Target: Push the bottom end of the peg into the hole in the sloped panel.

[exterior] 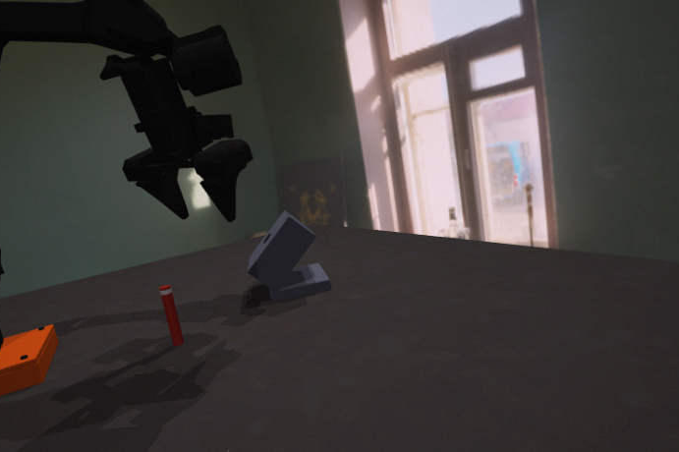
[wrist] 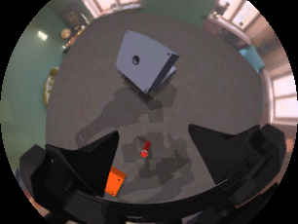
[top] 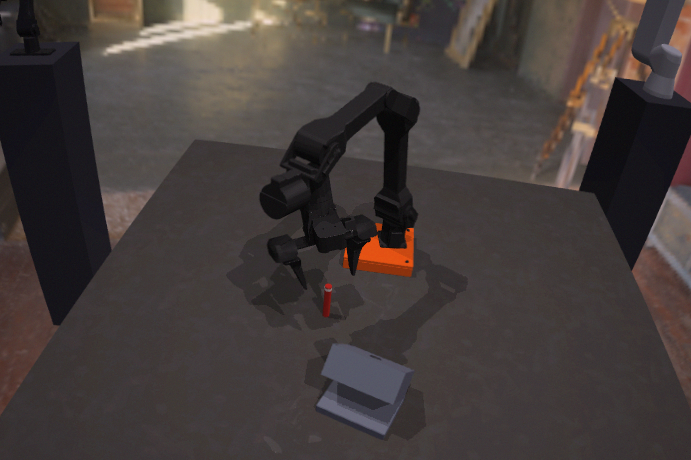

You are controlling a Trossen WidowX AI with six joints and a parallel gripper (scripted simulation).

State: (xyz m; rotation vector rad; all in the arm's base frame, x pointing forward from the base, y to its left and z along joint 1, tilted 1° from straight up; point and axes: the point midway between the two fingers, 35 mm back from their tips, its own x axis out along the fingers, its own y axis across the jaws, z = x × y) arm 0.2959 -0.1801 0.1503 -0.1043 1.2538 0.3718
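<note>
Right now the red peg is 70 mm behind my gripper tip, 10 mm to the left of it and 100 mm below it. Also, from my gripper tip: grey sloped panel 140 mm ahead, 70 mm to the left, 80 mm below; panel foot 160 mm ahead, 60 mm to the left, 150 mm below.
</note>
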